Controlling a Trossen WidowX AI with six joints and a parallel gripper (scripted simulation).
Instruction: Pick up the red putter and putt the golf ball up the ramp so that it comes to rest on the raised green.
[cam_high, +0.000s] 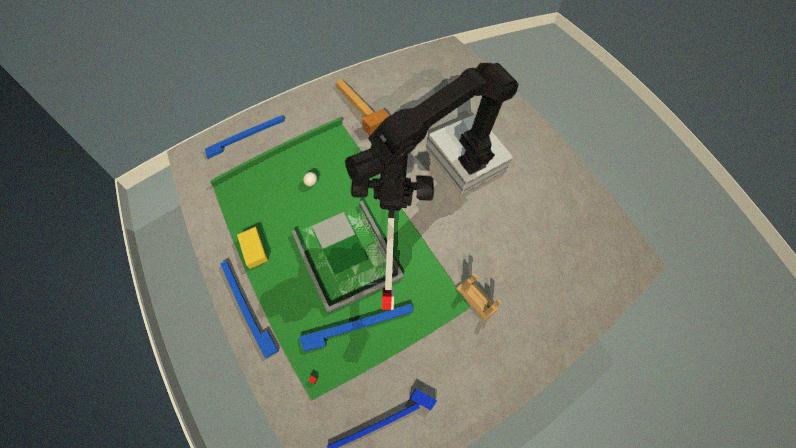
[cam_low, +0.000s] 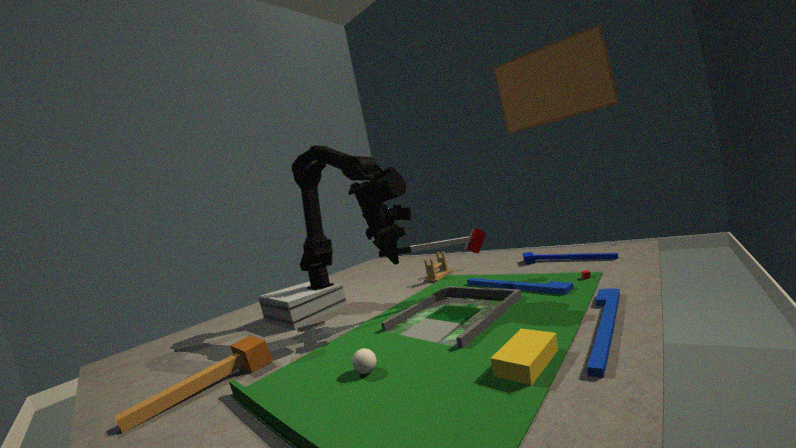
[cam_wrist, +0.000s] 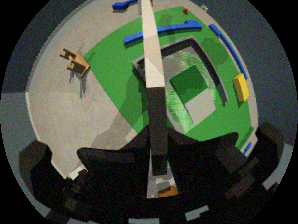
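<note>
Now: gripper tip 6 cm short of the red putter, 10 cm to the right of it and 2 cm below it. Round my gripper tip: yellow block: 37 cm ahead, 13 cm to the right, 11 cm below; then wooden stand: 11 cm behind, 29 cm to the left, 9 cm below; then white golf ball: 13 cm ahead, 25 cm to the right, 11 cm below.
</note>
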